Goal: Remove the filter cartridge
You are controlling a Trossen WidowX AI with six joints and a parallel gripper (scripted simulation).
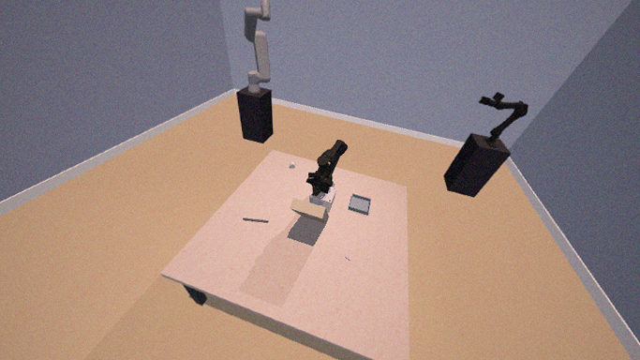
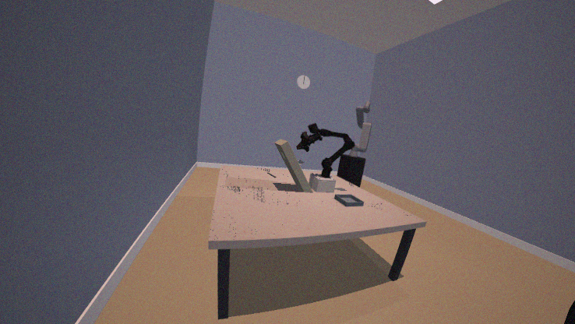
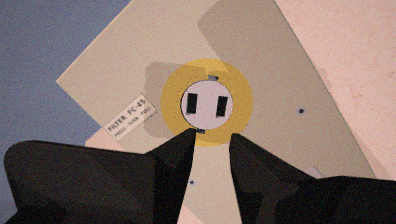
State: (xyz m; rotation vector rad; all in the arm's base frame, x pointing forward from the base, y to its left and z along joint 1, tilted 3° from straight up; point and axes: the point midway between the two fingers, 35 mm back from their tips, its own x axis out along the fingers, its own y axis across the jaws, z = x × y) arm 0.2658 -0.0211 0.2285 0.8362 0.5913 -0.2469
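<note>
Now: the round filter cartridge 60 mm ahead of my gripper tip and 40 mm below it. Also, from my gripper tip: tray 340 mm behind, 290 mm to the left, 310 mm below; then small pin 130 mm ahead, 290 mm to the left, 310 mm below; then small white cube 580 mm behind, 360 mm to the right, 300 mm below.
</note>
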